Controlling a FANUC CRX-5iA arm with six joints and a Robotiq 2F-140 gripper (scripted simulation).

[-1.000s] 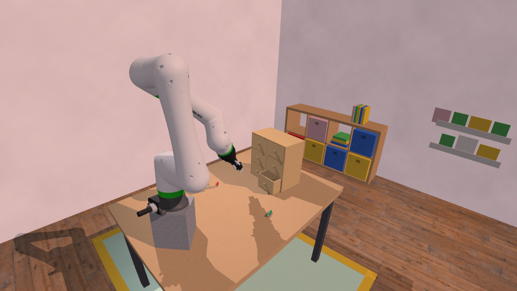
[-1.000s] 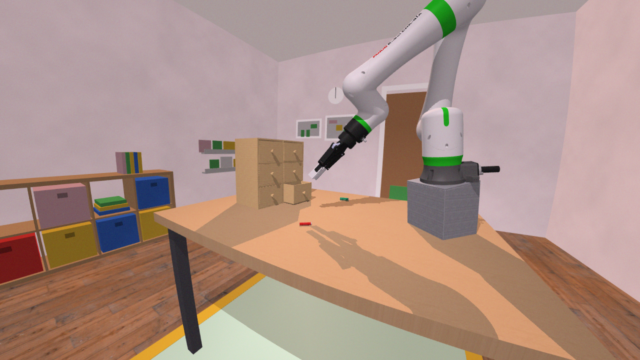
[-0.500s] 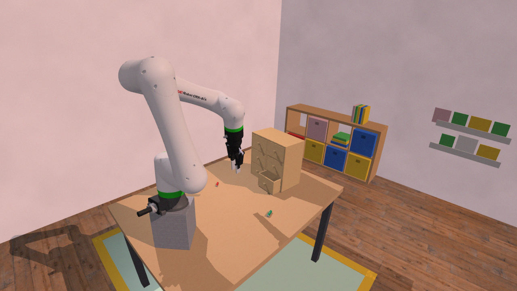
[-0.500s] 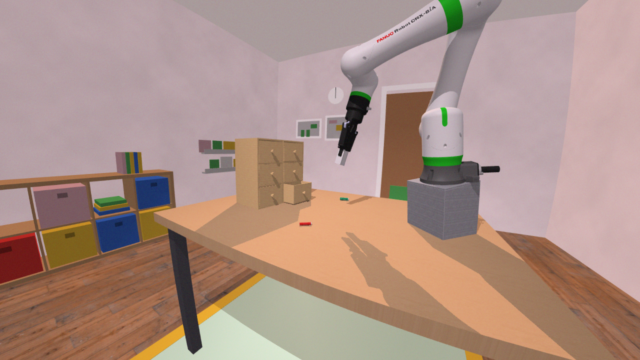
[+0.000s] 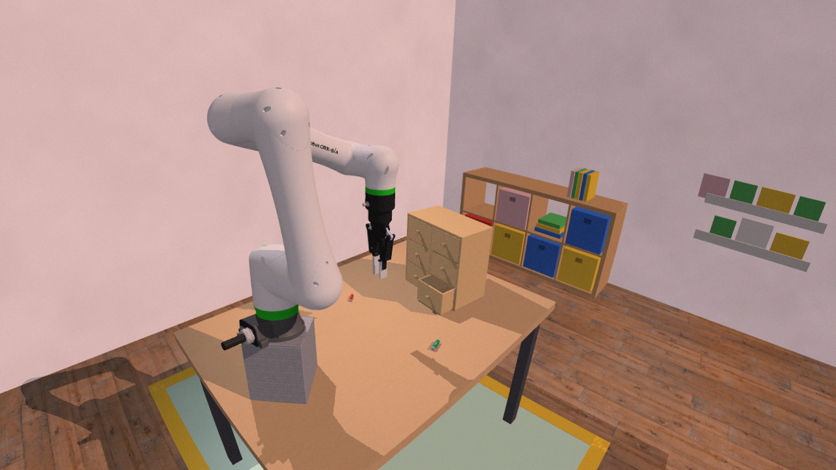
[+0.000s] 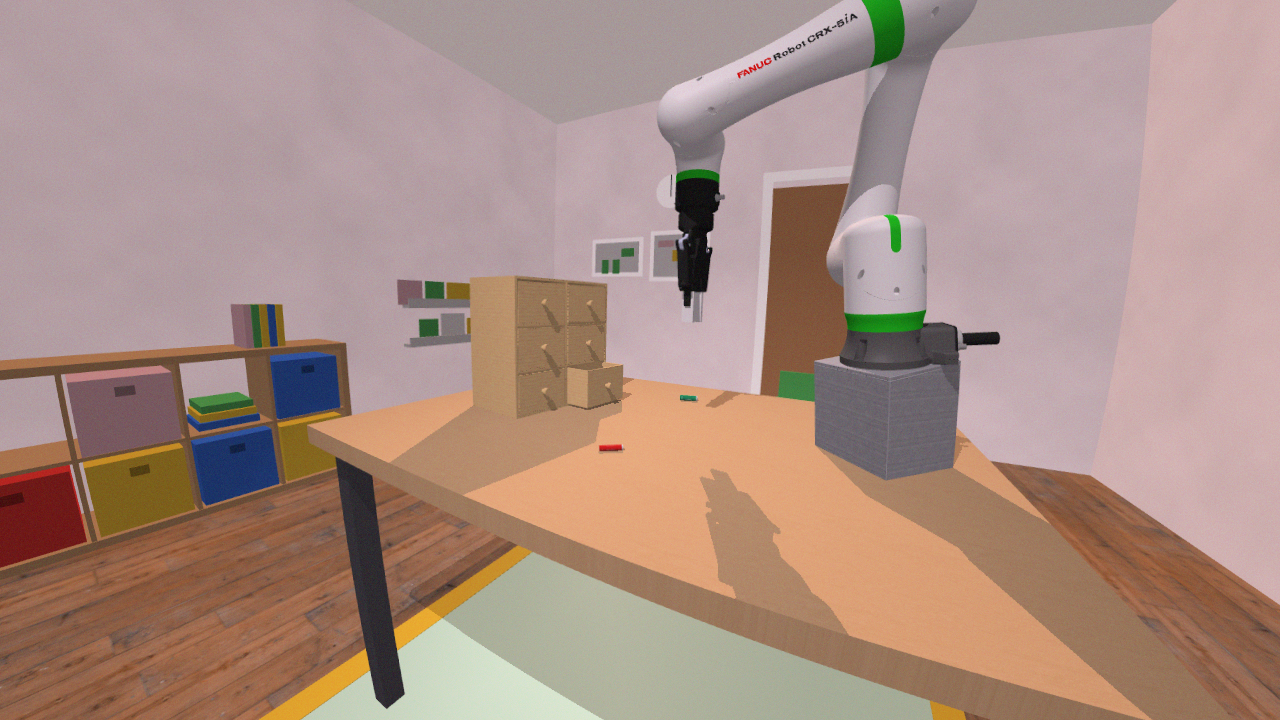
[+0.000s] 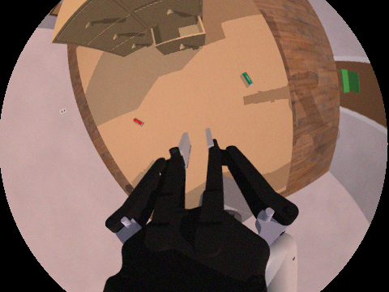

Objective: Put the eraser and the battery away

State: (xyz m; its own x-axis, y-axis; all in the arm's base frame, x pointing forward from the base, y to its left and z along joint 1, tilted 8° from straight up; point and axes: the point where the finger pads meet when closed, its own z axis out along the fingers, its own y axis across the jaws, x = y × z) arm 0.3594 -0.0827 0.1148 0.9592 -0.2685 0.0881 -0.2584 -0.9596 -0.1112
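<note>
The green AA battery is 250 mm below my hand, 210 mm to the right of it and 40 mm ahead of it. The rest, counted from my hand: eraser: 410 mm ahead, 70 mm to the right, 40 mm below; then red object: 260 mm below, 220 mm to the left, 90 mm ahead.
</note>
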